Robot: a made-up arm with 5 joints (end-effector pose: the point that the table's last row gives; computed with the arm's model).
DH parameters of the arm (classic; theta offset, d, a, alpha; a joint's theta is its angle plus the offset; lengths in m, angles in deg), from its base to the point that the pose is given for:
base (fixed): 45 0 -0.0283 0
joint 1: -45 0.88 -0.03 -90
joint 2: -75.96 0 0.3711 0
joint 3: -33.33 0 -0.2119 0
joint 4: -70.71 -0.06 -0.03 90
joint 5: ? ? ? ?
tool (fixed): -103.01 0 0 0
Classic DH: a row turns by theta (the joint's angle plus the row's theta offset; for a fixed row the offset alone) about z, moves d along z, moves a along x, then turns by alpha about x.
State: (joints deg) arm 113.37 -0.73 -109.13 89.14 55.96
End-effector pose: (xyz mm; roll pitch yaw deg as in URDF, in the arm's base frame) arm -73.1 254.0 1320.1 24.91 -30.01 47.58
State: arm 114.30 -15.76 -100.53 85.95 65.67
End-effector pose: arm -34.6 158.2 1357.0 36.84 -28.78 33.84
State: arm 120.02 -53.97 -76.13 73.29 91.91
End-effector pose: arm 74.6 -63.8 1333.7 62.44 -8.29 11.49
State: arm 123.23 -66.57 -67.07 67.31 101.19
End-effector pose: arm 113.4 -114.2 1293.8 68.39 2.74 9.96
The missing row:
joint 5: 77.37 0.07 0 159.44
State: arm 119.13 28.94 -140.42 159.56 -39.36
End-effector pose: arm -138.7 316.2 1220.8 33.85 18.75 156.91
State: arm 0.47 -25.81 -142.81 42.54 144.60
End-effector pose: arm -115.5 -80.8 1518.7 130.39 56.08 -70.57
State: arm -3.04 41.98 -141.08 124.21 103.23
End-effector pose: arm 437.8 -104.4 1112.0 -21.94 -24.17 -97.27
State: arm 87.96 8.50 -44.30 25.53 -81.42
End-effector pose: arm 51.6 305.7 1038.0 -6.05 -21.42 172.01
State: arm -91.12 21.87 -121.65 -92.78 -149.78
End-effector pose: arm -86.4 -347.1 1345.3 178.23 9.19 -61.34
